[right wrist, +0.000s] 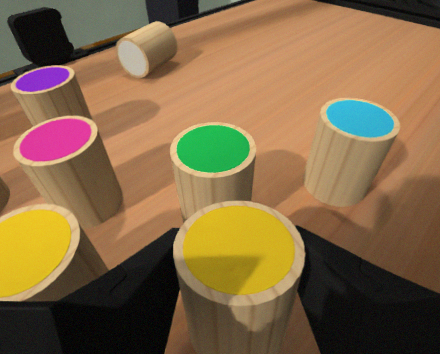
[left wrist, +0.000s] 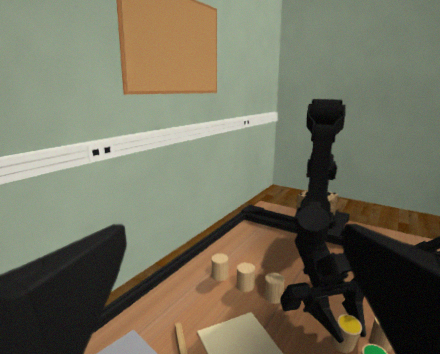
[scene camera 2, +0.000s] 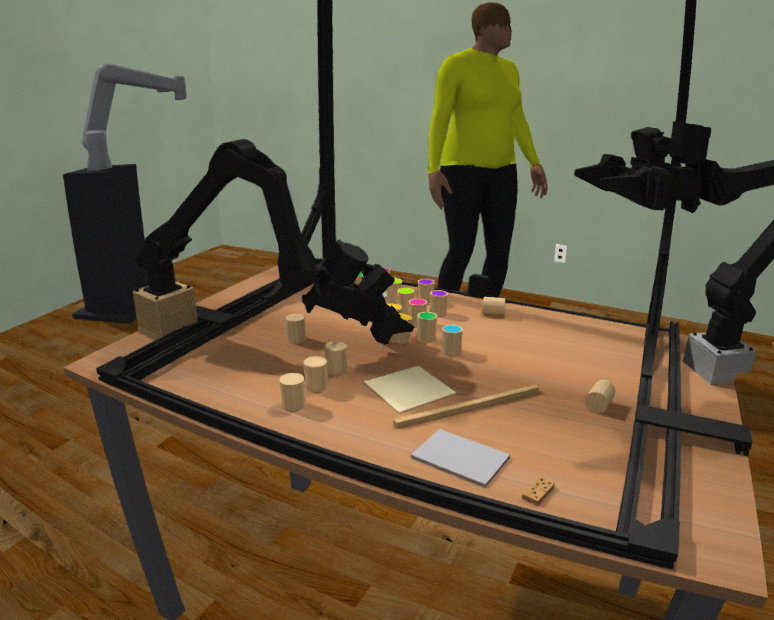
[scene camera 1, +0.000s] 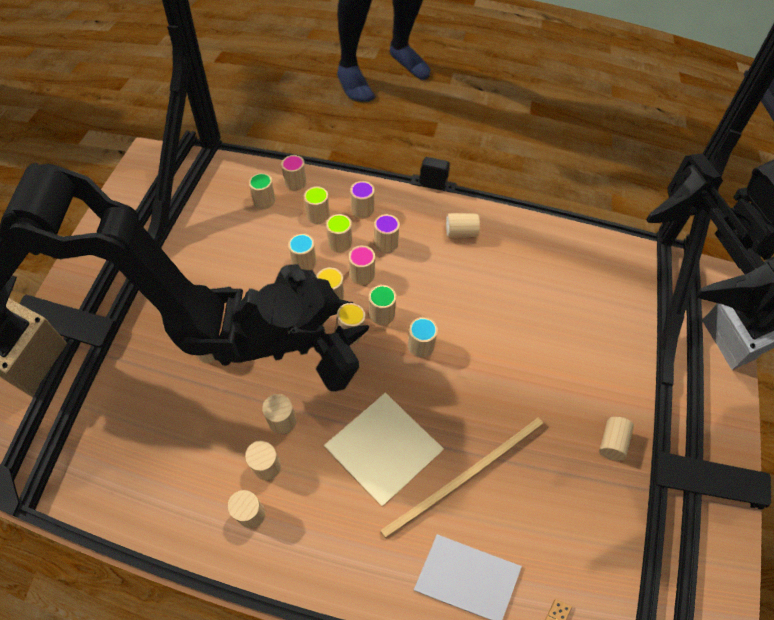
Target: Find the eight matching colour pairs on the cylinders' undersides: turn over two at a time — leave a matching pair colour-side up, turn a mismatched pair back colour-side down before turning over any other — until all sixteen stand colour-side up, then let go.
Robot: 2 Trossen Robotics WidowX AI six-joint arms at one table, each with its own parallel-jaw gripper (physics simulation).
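Frame: origin at the left arm's base, x left, y back, z up, level; centimetres.
Seen in the pictures: left gripper, fingertip midpoint: (left wrist: 234,235) (scene camera 2: 586,177) (scene camera 1: 673,254); right gripper, fingertip midpoint: (right wrist: 235,237) (left wrist: 353,339) (scene camera 2: 409,324) (scene camera 1: 360,316); left arm's base, origin of the base link: (scene camera 2: 722,342); right arm's base, origin of the base link: (scene camera 2: 162,289) (scene camera 1: 3,332).
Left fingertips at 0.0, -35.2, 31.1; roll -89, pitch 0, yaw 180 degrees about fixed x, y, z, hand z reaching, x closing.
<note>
Offsets run from my left fingertips to a thing's top centre, as dx, dy, dz. "spot": to the spot under its first point.
My right gripper (scene camera 1: 352,317) (scene camera 2: 399,328) (left wrist: 351,336) (right wrist: 235,237) is shut on an upright yellow-topped cylinder {-21.3, -26.4, -31.3} (scene camera 1: 349,315) (left wrist: 349,325) (right wrist: 239,250), at or close to table height. Another yellow-topped cylinder {-28.7, -27.1, -32.4} (scene camera 1: 329,278) (right wrist: 32,250) stands beside it. Green {-23.3, -20.7, -32.4} (scene camera 1: 382,296) and blue {-16.2, -16.9, -32.4} (scene camera 1: 423,330) tops are near; pink {-31.1, -21.3, -32.4} (scene camera 1: 361,256), purple {-35.9, -15.6, -32.4} (scene camera 1: 386,224), lime {-38.4, -22.9, -32.4} (scene camera 1: 339,224) and other coloured tops stand behind. Plain-topped cylinders {-11.2, -39.6, -32.4} (scene camera 1: 278,409) {-5.3, -43.5, -32.4} (scene camera 1: 261,456) {+0.5, -47.3, -32.4} (scene camera 1: 244,505) stand at front left; another {-25.3, -47.7, -32.4} (scene camera 2: 295,328) is mostly hidden by the arm in scene camera 1. My left gripper (scene camera 1: 677,257) (left wrist: 234,235) is open, high at the right.
One cylinder {-34.1, -2.9, -33.4} (scene camera 1: 462,226) (right wrist: 147,50) lies on its side at the back, another {+7.8, +3.9, -33.4} (scene camera 1: 617,437) at the right. A pale yellow square {spot: -2.8, -27.3, -37.1} (scene camera 1: 384,448), a wooden stick {+4.7, -18.3, -36.3} (scene camera 1: 463,477), a grey sheet {+17.8, -23.0, -36.8} (scene camera 1: 468,576) and a domino {+27.1, -14.4, -36.6} (scene camera 2: 538,490) lie toward the front. Black rails (scene camera 1: 555,209) edge the table.
</note>
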